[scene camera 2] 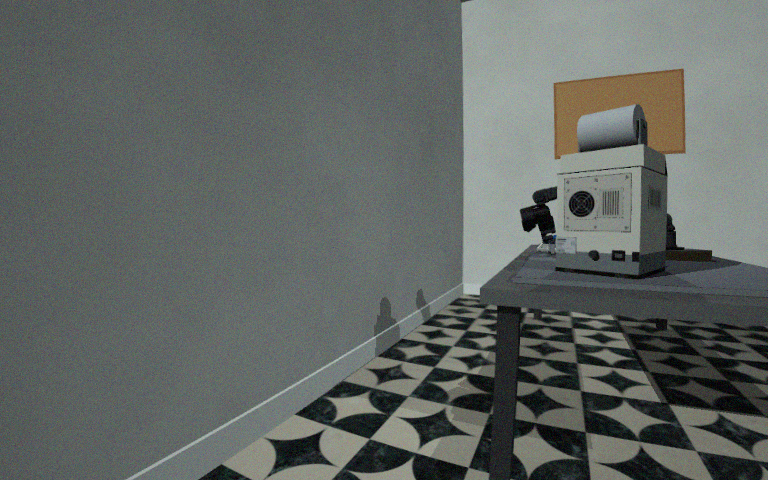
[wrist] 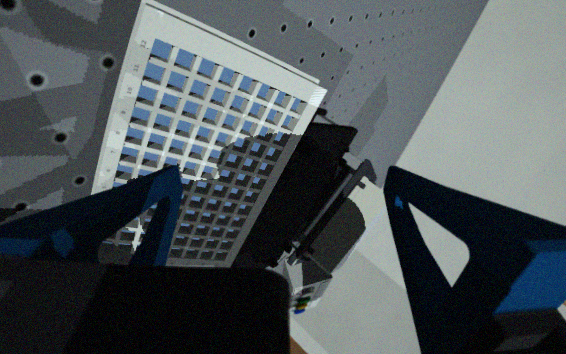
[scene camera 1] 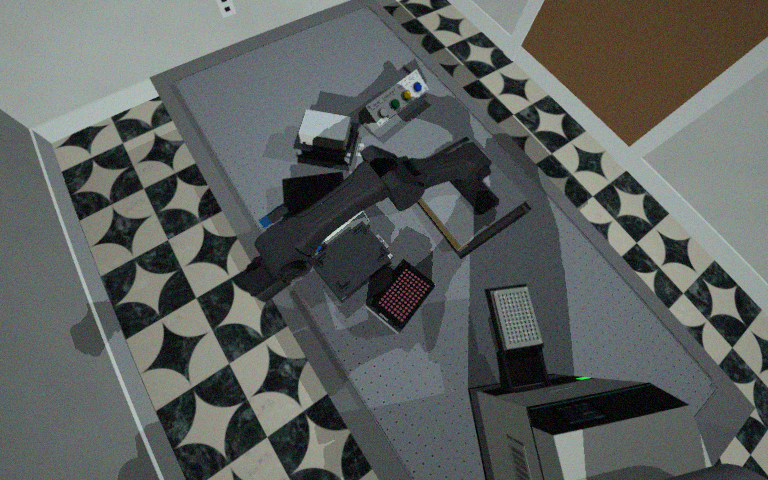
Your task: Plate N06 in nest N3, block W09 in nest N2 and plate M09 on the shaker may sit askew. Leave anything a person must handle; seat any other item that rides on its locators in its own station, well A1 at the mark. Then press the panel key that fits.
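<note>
A white block (wrist: 200, 120) (scene camera 1: 342, 226) with square, blue-bottomed wells lies rotated under my gripper; its label is unreadable. My gripper (wrist: 283, 177) (scene camera 1: 291, 234) is open and empty above it. In the wrist view the left finger overlaps the block, and the right finger is well clear to its right. The arm hides part of the block in scene camera 1. A plate with red wells (scene camera 1: 404, 295) sits in a dark holder. A pale plate (scene camera 1: 516, 316) sits on a black carrier before the big instrument. The key panel (scene camera 1: 374, 110) has white, green, yellow and blue keys. Nest numbers are unreadable.
A white-topped device (scene camera 1: 324, 127) stands behind the arm, near a black box (scene camera 1: 305, 189). A dark square slab (scene camera 1: 353, 260) lies between the block and red-welled plate. An angled frame (scene camera 1: 495, 229) lies near the arm's base. The big instrument (scene camera 1: 617, 447) (scene camera 2: 651, 220) stands at the table's end.
</note>
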